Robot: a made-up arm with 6 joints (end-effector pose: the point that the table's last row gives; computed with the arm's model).
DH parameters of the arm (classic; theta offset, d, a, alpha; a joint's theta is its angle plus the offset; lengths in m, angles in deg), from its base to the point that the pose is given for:
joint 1: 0 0.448 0 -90
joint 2: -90 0 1.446 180
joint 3: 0 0 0 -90
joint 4: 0 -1.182 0 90
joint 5: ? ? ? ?
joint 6: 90 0 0 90
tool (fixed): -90 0 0 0
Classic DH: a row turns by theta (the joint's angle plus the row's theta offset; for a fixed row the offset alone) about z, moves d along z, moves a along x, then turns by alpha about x.
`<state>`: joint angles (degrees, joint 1 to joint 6).
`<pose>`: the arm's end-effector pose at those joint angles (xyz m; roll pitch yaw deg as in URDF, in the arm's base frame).
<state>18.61 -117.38 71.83 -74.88 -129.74 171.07</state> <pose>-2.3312 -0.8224 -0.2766 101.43 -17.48 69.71</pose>
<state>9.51 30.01 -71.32 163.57 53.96 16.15</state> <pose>0.4999 0.2160 0.5336 -12.63 25.12 174.88</pose>
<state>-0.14 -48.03 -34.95 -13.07 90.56 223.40</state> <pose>0.0829 -0.1327 1.6525 -86.48 -71.18 -135.62</pose>
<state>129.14 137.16 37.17 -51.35 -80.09 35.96</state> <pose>-0.3593 0.5760 -1.7579 151.84 3.60 -101.29</pose>
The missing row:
joint 5: 0 0.136 0 -90
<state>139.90 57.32 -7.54 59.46 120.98 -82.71</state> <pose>-1.3517 1.2286 0.2085 53.89 -40.62 -143.48</pose>
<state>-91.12 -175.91 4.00 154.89 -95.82 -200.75</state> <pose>0.1482 1.2826 -1.0502 -57.24 64.29 -167.80</pose>
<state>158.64 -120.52 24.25 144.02 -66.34 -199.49</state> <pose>2.0621 -0.9246 0.3302 -129.35 21.96 14.11</pose>
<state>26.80 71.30 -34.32 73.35 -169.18 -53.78</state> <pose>1.0680 0.4959 -0.2618 165.93 -73.83 -13.42</pose>
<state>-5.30 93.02 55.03 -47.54 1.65 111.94</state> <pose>2.2954 -0.3051 -0.4348 -65.32 36.87 -6.82</pose>
